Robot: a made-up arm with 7 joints. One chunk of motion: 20 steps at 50 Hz.
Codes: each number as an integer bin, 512 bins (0 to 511) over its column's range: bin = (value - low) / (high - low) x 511, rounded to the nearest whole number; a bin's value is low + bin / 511 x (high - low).
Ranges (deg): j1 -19..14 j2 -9..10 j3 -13..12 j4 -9..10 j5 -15..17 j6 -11..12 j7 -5..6
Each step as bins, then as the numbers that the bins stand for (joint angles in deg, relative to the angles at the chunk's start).
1 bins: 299 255 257 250 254 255 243
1 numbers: 0.31 0.48 -0.43 0.30 0.91 0.48 0.23
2 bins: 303 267 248 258 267 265 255
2 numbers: 0.57 0.93 -0.87 0.59 1.72 0.93 0.49
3 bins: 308 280 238 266 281 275 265
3 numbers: 0.89 1.41 -1.36 0.89 2.60 1.38 0.70
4 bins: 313 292 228 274 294 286 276
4 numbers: 1.21 1.86 -1.85 1.19 3.41 1.87 0.94
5 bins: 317 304 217 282 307 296 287
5 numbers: 1.47 2.30 -2.38 1.49 4.23 2.32 1.18
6 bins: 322 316 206 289 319 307 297
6 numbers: 1.79 2.75 -2.92 1.75 4.98 2.82 1.39
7 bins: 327 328 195 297 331 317 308
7 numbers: 2.12 3.20 -3.46 2.04 5.73 3.27 1.63
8 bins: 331 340 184 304 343 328 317
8 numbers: 2.38 3.64 -4.00 2.30 6.48 3.76 1.82
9 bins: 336 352 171 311 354 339 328
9 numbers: 2.70 4.09 -4.63 2.56 7.17 4.26 2.06
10 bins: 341 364 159 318 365 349 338
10 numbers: 3.02 4.53 -5.22 2.82 7.86 4.71 2.28
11 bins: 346 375 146 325 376 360 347
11 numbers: 3.34 4.94 -5.86 3.08 8.55 5.20 2.47
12 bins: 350 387 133 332 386 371 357
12 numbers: 3.60 5.39 -6.49 3.34 9.17 5.70 2.68
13 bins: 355 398 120 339 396 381 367
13 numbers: 3.93 5.80 -7.13 3.60 9.80 6.15 2.90
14 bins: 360 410 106 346 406 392 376
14 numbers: 4.25 6.24 -7.81 3.86 10.42 6.64 3.09
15 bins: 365 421 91 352 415 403 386
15 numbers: 4.57 6.65 -8.55 4.09 10.99 7.14 3.31
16 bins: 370 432 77 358 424 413 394
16 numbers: 4.89 7.06 -9.23 4.31 11.55 7.59 3.48
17 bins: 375 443 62 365 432 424 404
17 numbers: 5.22 7.47 -9.97 4.57 12.05 8.08 3.70
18 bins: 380 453 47 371 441 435 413
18 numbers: 5.54 7.84 -10.70 4.79 12.62 8.58 3.89
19 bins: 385 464 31 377 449 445 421
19 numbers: 5.86 8.25 -11.48 5.02 13.12 9.03 4.06
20 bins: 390 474 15 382 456 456 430
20 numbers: 6.19 8.62 -12.27 5.20 13.56 9.52 4.26
